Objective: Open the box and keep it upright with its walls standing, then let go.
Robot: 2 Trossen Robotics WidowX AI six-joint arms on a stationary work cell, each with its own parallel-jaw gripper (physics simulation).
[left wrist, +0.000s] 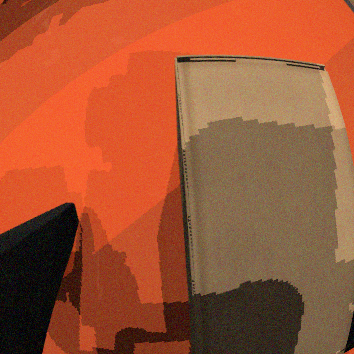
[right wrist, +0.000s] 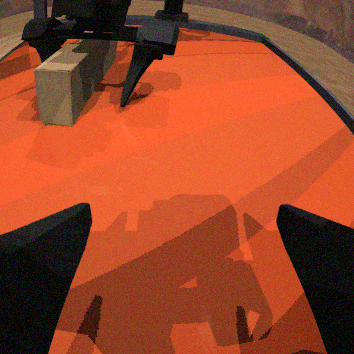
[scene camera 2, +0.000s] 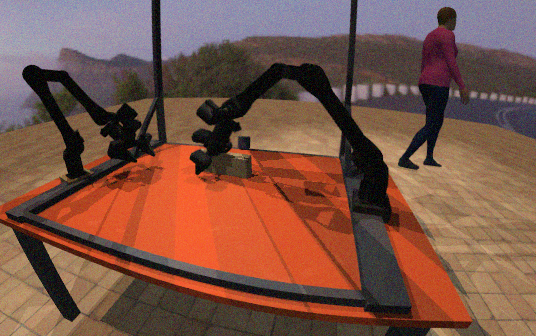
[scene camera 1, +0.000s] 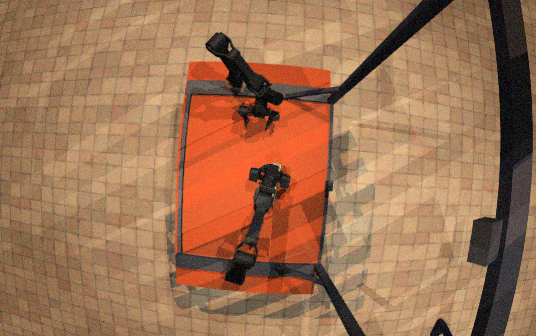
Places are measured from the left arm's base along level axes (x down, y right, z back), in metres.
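Pixels of known places: left gripper, fingertip midpoint: [left wrist: 174,208] [right wrist: 84,101]; right gripper, fingertip midpoint: [right wrist: 186,214] [scene camera 2: 146,158] [scene camera 1: 255,129]; left arm's base, link origin: [right wrist: 172,12] [scene camera 2: 371,199]; right arm's base, link origin: [scene camera 2: 76,174] [scene camera 1: 237,80].
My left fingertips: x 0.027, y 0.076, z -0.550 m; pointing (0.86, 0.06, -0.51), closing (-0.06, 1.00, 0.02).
Ahead of a thing's pixels: the offset from my left fingertips to its middle. Level surfaces: height alone.
The tan box @[dx -0.022, dy +0.022, dz +0.065 m] [scene camera 1: 279,166] [scene camera 2: 239,166] [left wrist: 260,200] [right wrist: 55,97] looks closed. It is long and rests on the table, looking taller than wide in the right wrist view. Dark slits show along its far edge in the left wrist view. My left gripper [scene camera 1: 270,178] [left wrist: 174,208] [right wrist: 84,101] is open and low over the box, with one finger beside it; the box hides the other finger in the left wrist view. My right gripper [scene camera 1: 256,129] [scene camera 2: 143,157] [right wrist: 186,214] is open and empty above the table, apart from the box, towards the top in scene camera 1.
The orange table @[dx +0.011 m] [scene camera 1: 215,210] [scene camera 2: 200,240] has a dark raised frame [scene camera 1: 184,150] [scene camera 2: 210,276] around its work area. Dark posts [scene camera 2: 158,75] [scene camera 2: 351,65] rise at its far side. A small dark block @[dx -0.020, dy +0.292, dz +0.028 m] [scene camera 2: 244,142] stands behind the box. A person [scene camera 2: 438,60] is on the ground beyond the table.
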